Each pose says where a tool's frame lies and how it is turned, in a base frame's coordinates. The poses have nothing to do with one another.
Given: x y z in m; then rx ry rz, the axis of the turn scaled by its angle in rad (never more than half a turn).
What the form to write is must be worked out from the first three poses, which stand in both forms.
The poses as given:
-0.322 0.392 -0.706 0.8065 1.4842 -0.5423
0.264 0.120 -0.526 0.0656 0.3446 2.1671
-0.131 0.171 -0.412 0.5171 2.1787 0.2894
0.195 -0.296 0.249 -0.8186 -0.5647 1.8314
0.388 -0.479 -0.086 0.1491 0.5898 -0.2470
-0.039 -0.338 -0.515 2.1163 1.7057 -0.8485
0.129 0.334 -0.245 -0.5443 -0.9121 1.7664
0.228 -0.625 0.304 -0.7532 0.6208 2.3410
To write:
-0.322 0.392 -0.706 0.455 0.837 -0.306 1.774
0.264 0.120 -0.526 0.030 0.157 0.987 2.195
-0.131 0.171 -0.412 0.229 0.965 0.128 2.258
0.195 -0.296 0.249 -0.393 -0.271 0.879 2.084
0.388 -0.479 -0.086 0.227 0.898 -0.376 0.657
-0.039 -0.338 -0.515 0.743 0.599 -0.298 2.847
0.129 0.334 -0.245 -0.264 -0.443 0.857 2.061
0.228 -0.625 0.304 -0.297 0.245 0.923 2.536

